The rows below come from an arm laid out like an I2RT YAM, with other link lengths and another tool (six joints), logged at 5 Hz.
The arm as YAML. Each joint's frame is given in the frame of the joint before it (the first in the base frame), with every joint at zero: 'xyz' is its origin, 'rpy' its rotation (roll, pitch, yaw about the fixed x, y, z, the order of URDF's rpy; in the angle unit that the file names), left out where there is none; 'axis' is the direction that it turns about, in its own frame. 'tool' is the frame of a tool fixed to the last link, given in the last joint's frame.
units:
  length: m
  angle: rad
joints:
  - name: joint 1
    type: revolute
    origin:
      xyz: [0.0, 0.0, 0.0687]
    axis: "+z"
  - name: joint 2
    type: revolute
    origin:
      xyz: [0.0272, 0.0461, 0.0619]
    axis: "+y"
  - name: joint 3
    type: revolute
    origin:
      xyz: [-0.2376, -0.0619, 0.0]
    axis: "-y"
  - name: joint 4
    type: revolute
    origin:
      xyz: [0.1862, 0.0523, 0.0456]
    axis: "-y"
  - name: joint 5
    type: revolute
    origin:
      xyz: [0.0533, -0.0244, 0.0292]
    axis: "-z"
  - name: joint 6
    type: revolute
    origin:
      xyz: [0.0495, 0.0, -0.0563]
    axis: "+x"
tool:
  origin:
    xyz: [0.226, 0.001, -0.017]
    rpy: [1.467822, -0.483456, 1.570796]
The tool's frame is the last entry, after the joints.
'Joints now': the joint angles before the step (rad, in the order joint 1, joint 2, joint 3, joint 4, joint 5, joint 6). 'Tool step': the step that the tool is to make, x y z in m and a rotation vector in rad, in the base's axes. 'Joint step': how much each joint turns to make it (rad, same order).
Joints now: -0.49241, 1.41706, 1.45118, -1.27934, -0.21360, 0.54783
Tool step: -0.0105, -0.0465, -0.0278, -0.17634, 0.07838, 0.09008
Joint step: -0.01073, 0.03695, -0.07643, 0.10692, 0.15086, -0.15788
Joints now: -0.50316, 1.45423, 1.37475, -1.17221, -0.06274, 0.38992
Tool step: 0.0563, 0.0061, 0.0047, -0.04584, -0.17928, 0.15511
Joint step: 0.03373, -0.02155, -0.08594, 0.23436, -0.08747, -0.09507
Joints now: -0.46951, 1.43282, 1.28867, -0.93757, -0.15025, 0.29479
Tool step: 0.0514, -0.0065, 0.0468, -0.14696, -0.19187, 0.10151
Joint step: 0.07335, -0.04906, 0.03485, 0.14455, 0.02733, -0.05388
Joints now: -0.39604, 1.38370, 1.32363, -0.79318, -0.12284, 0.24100
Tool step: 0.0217, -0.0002, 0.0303, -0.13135, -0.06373, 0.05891
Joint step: 0.09565, -0.00758, 0.06005, 0.03391, 0.09853, -0.04447
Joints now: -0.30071, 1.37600, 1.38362, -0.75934, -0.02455, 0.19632
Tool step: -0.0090, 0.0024, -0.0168, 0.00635, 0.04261, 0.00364
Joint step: 0.00155, 0.00006, -0.04283, 0.00016, 0.00306, -0.00613
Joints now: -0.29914, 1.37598, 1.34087, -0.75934, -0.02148, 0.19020
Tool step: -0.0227, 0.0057, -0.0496, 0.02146, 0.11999, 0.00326
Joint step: 0.00766, 0.02775, -0.12262, 0.02924, 0.01373, -0.00613
